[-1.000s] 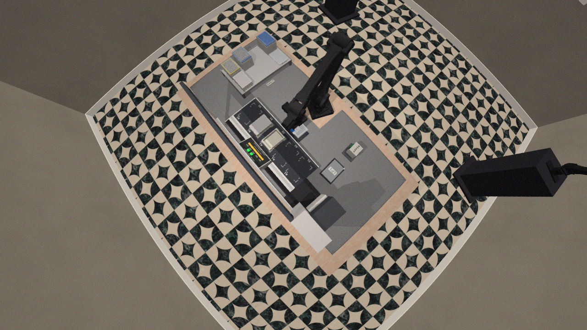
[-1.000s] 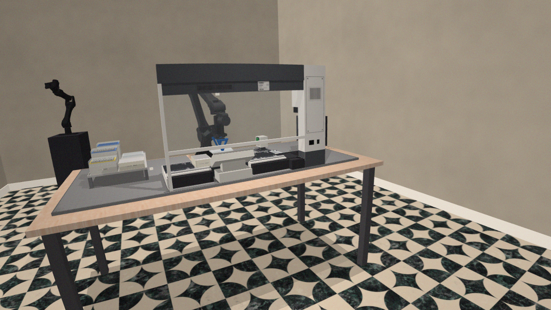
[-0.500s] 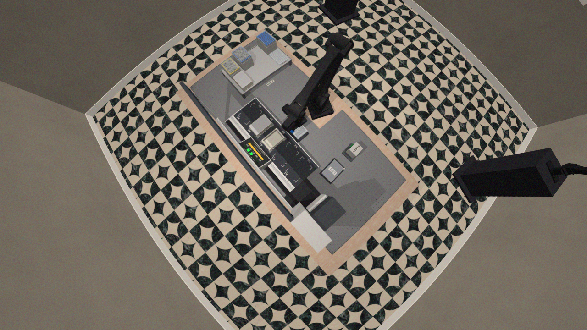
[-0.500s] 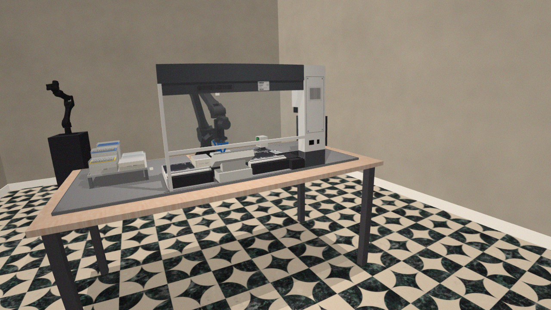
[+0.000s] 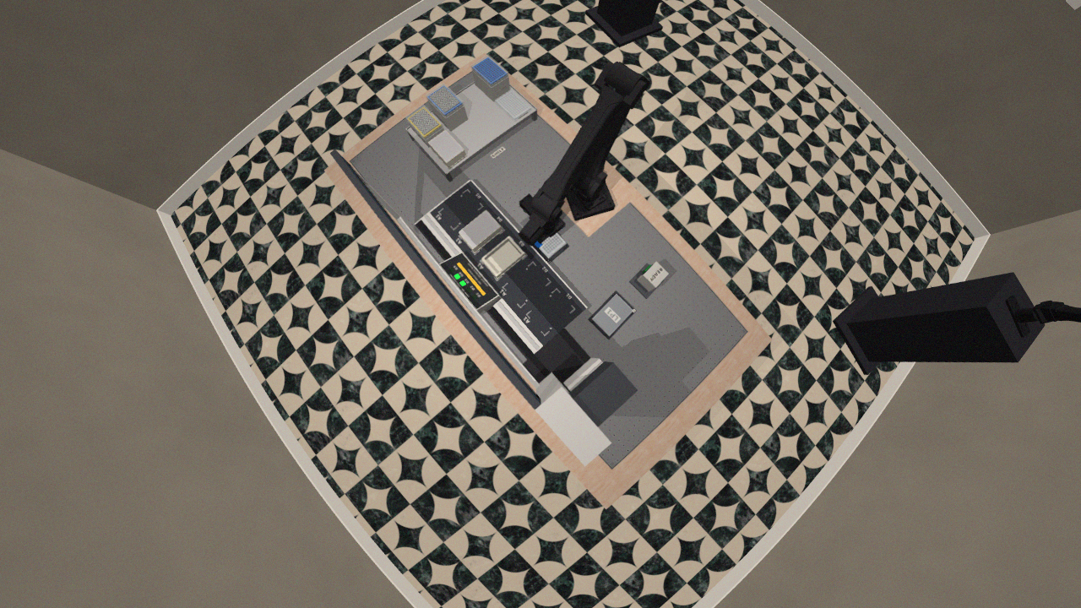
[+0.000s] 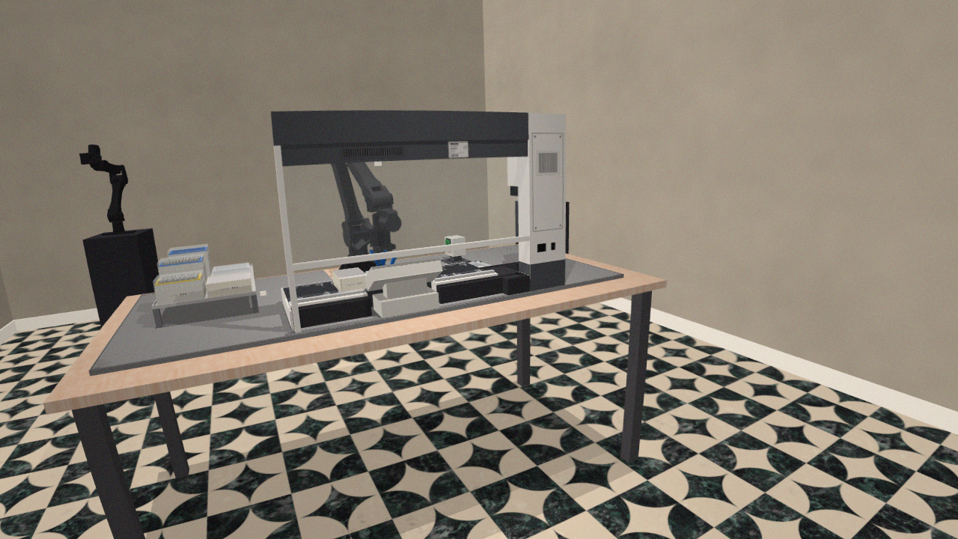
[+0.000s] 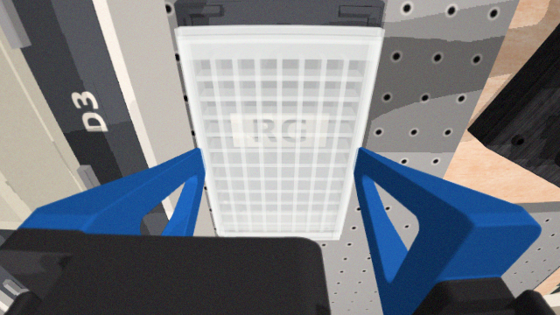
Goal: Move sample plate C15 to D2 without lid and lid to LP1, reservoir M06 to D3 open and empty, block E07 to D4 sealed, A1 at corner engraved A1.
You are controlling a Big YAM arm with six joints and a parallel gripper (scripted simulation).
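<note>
Now: the regrip nest RG 50 mm below my hand. Round my hand: clear plate lid: 360 mm to the left, 50 mm behind, 30 mm below; then cream one-well reservoir: 170 mm ahead, 10 mm to the right, 10 mm above; then dark lid park LP1: 360 mm to the left, 50 mm behind, 40 mm below.
</note>
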